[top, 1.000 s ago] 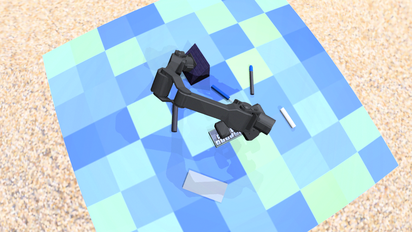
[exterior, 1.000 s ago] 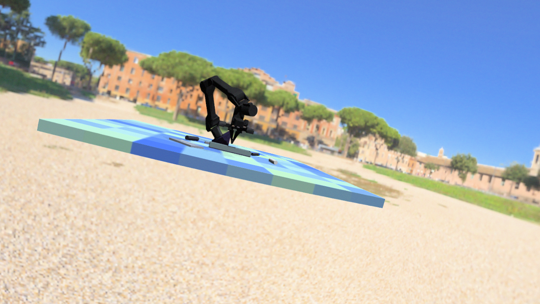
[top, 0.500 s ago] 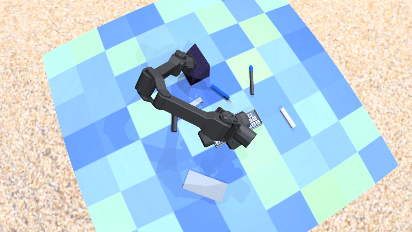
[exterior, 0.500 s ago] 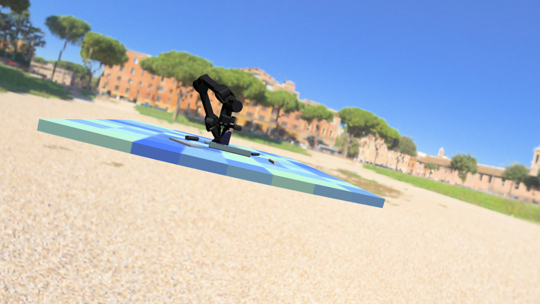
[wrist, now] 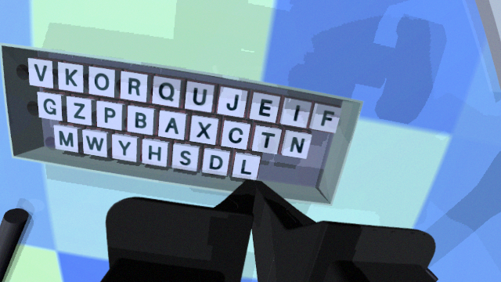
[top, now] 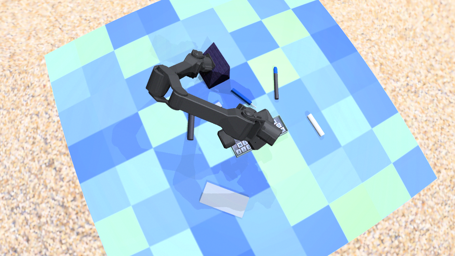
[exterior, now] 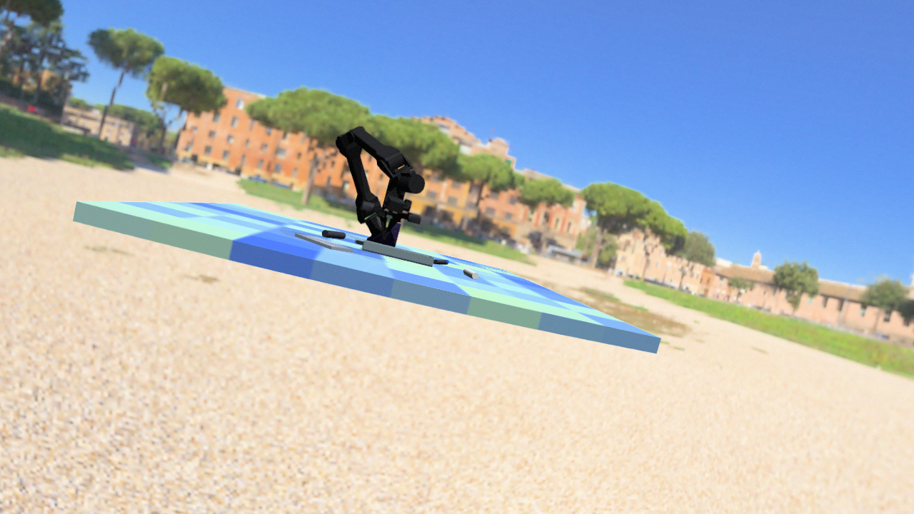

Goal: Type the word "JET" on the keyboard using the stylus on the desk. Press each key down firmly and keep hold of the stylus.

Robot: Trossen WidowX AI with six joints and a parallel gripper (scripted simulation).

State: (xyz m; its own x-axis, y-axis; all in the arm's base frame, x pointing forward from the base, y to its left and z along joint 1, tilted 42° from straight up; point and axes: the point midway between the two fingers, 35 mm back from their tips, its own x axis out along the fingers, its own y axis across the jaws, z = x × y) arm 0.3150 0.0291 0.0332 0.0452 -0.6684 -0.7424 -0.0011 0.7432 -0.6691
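My gripper tip is now 120 mm past the stylus, 80 mm to the right of it and 30 mm above it. Round my gripper tip: dark cylinder (150 mm to the right, 130 mm behind, 30 mm below); then pen with blue cap (230 mm to the left, 160 mm behind, 30 mm below); then small grey block (150 mm behind, 50 mm to the right, 40 mm below).
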